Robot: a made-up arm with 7 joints. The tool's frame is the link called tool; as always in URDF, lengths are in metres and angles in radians. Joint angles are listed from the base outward.
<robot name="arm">
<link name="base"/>
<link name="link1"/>
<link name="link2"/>
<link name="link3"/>
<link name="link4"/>
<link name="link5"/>
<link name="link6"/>
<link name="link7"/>
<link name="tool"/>
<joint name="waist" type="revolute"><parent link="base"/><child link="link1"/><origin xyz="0 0 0.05" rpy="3.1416 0 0"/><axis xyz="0 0 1"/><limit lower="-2.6" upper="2.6"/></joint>
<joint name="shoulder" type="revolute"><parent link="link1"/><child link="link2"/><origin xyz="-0.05 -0.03 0.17" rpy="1.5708 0 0"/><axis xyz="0 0 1"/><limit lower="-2.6" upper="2.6"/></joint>
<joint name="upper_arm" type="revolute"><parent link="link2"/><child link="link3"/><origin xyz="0.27 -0.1 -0.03" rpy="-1.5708 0 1.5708"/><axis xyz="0 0 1"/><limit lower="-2.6" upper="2.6"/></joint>
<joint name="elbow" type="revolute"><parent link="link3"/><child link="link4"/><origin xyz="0.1 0.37 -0.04" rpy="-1.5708 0 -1.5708"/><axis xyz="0 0 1"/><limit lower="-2.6" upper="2.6"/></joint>
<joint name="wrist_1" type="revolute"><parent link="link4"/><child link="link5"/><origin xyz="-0.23 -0.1 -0.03" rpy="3.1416 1.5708 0"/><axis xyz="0 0 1"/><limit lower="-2.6" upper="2.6"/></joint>
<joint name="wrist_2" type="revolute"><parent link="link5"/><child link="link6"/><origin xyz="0.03 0.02 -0.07" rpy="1.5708 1.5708 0"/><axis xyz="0 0 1"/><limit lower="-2.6" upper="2.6"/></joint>
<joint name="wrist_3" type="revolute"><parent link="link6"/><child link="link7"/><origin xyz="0 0.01 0.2" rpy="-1.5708 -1.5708 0"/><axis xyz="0 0 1"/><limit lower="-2.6" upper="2.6"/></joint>
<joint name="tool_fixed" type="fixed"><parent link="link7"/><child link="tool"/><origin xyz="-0.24 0.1 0.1" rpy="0 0 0"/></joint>
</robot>
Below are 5 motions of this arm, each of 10 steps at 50 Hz.
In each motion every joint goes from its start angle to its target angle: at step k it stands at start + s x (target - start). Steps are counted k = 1, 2, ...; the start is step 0. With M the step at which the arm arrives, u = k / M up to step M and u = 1 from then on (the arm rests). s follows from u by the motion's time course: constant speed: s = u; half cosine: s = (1 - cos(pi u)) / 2; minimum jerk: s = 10 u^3 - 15 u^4 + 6 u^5.
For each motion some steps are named. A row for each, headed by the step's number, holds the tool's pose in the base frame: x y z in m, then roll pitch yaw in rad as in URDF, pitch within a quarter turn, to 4 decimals.
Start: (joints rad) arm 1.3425 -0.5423 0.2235 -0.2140 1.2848 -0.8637 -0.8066
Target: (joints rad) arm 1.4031 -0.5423 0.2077 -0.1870 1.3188 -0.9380 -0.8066
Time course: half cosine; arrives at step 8
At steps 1, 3, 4, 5, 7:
1: -0.2500 -0.1860 0.1649 2.0760 -0.7293 2.2604
3: -0.2535 -0.1871 0.1665 2.0698 -0.7095 2.2281
4: -0.2562 -0.1878 0.1676 2.0650 -0.6956 2.2054
5: -0.2590 -0.1885 0.1687 2.0600 -0.6817 2.1828
7: -0.2632 -0.1892 0.1705 2.0525 -0.6623 2.1510

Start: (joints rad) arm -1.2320 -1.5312 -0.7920 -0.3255 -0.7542 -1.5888 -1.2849
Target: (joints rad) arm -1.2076 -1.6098 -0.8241 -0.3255 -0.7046 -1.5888 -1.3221
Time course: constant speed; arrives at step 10
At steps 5, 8, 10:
5: 0.1848 0.4027 0.1180 2.1410 -0.9110 -1.5969
8: 0.1778 0.3984 0.1362 2.1360 -0.8668 -1.5820
10: 0.1730 0.3951 0.1483 2.1337 -0.8375 -1.5727

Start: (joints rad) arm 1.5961 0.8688 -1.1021 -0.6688 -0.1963 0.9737 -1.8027
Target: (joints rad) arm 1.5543 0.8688 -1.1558 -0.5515 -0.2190 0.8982 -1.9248
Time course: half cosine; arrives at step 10
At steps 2, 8, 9, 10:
2: -0.2510 -0.2518 -0.6626 -2.5016 0.6723 1.0786
8: -0.2153 -0.2458 -0.6998 -2.3587 0.5669 1.2347
9: -0.2122 -0.2449 -0.7032 -2.3478 0.5565 1.2470
10: -0.2111 -0.2446 -0.7044 -2.3441 0.5529 1.2512

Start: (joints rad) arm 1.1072 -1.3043 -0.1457 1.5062 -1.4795 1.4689 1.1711
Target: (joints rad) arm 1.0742 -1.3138 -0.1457 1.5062 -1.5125 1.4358 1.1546
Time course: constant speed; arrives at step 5
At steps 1, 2, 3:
1: -0.1464 -0.0165 -0.1132 2.8426 -0.0382 -2.1790
2: -0.1485 -0.0168 -0.1137 2.8419 -0.0423 -2.1611
3: -0.1506 -0.0172 -0.1143 2.8412 -0.0464 -2.1433

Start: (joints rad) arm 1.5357 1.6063 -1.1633 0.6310 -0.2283 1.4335 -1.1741
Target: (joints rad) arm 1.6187 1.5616 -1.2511 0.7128 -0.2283 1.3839 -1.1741
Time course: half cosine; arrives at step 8
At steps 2, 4, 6, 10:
2: -0.4279 0.4693 -0.3938 -0.9427 0.0397 0.6287
4: -0.3970 0.4853 -0.3958 -0.9335 0.0334 0.5822
6: -0.3655 0.4993 -0.3982 -0.9248 0.0258 0.5353
10: -0.3522 0.5046 -0.3993 -0.9214 0.0224 0.5157

